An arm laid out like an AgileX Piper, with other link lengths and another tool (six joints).
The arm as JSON. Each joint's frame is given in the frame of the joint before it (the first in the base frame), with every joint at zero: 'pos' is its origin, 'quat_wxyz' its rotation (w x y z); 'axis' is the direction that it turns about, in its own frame. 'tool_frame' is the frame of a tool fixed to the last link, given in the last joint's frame.
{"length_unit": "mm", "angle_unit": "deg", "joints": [
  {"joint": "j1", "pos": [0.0, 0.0, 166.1], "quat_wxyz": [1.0, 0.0, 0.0, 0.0], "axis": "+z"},
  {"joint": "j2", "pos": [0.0, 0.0, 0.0], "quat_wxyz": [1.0, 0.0, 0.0, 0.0], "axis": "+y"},
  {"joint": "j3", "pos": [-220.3, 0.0, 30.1], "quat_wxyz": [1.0, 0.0, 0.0, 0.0], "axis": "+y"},
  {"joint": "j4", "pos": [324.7, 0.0, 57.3], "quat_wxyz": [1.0, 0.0, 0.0, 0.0], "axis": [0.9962, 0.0, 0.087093]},
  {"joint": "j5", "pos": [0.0, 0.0, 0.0], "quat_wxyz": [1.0, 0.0, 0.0, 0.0], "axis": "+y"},
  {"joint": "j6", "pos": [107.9, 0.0, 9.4], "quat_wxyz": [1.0, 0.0, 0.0, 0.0], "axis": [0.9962, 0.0, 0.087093]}
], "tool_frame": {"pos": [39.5, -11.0, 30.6], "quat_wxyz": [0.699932, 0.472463, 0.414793, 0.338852]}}
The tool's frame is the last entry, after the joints.
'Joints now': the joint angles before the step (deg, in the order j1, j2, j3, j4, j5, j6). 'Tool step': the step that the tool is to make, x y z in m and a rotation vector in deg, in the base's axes. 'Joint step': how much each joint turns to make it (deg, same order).
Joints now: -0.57 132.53 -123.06 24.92 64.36 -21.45
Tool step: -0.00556 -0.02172 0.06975 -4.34 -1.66 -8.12
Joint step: -0.05 -3.31 -7.30 -8.95 5.54 11.51
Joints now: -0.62 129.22 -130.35 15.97 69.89 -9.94
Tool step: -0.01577 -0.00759 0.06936 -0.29 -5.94 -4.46
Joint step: 0.05 -6.60 -0.87 -2.68 0.37 4.94
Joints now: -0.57 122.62 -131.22 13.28 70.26 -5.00
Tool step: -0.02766 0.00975 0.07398 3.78 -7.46 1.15
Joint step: 0.06 -7.65 0.12 3.95 0.07 0.14
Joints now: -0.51 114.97 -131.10 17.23 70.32 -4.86
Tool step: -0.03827 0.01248 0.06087 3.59 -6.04 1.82
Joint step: 0.44 -8.67 2.74 3.80 -0.16 0.19
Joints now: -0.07 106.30 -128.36 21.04 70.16 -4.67
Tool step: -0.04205 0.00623 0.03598 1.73 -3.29 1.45
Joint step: 0.13 -9.61 6.46 2.28 -0.01 -0.38
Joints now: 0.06 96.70 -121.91 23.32 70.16 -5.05
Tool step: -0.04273 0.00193 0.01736 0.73 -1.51 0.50
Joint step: 0.00 -10.22 8.74 0.91 0.00 -0.07
